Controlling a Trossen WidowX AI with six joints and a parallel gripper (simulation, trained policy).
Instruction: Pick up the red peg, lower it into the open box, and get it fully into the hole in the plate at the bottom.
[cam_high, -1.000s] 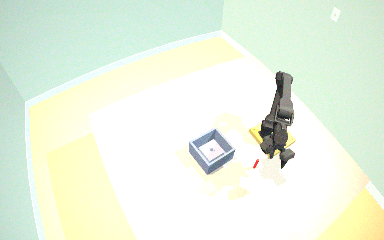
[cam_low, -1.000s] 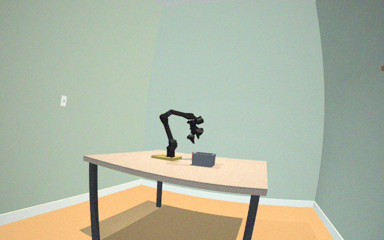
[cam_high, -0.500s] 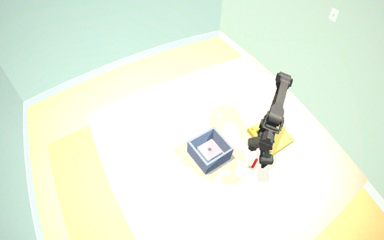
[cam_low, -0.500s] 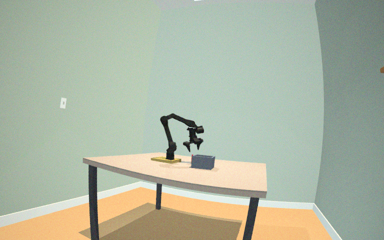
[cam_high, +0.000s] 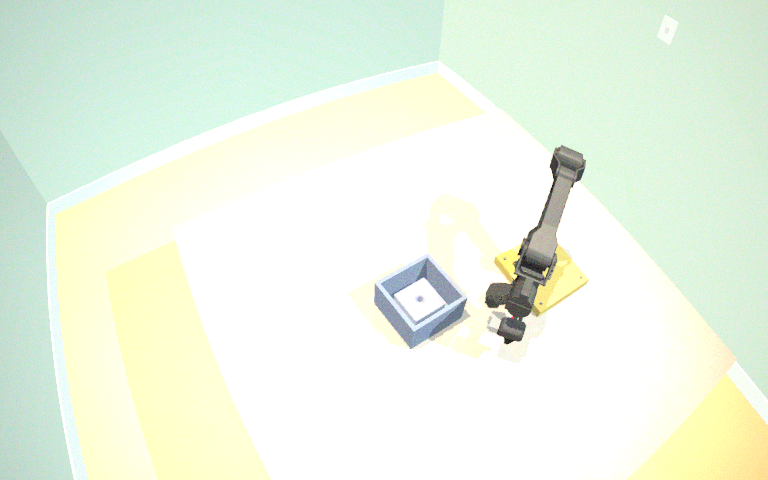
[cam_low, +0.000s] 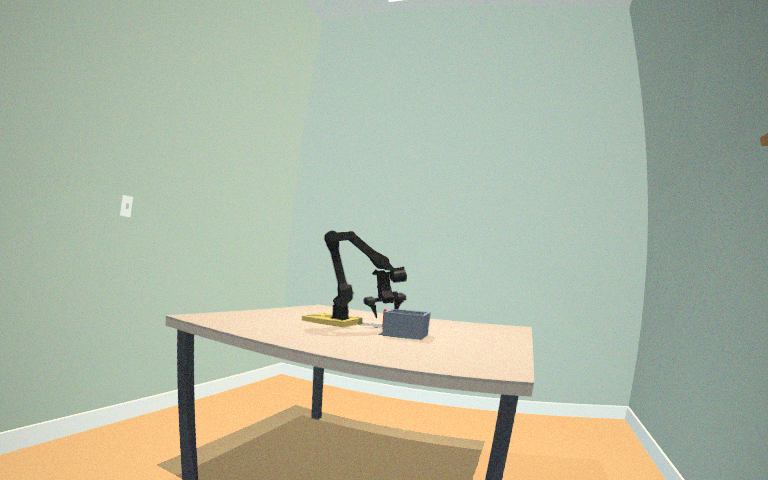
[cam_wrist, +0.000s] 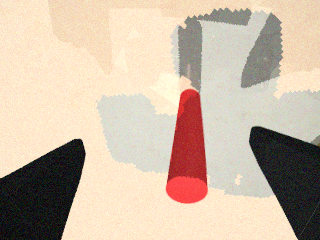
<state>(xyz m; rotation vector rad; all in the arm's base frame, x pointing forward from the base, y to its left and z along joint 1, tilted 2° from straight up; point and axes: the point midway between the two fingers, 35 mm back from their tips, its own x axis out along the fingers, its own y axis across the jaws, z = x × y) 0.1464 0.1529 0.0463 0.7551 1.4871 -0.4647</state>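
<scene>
Now: gripper tip 1 cm to the left of the red peg. Round my gripper tip: grey-blue box 18 cm ahead, 16 cm to the right, 2 cm below.
</scene>
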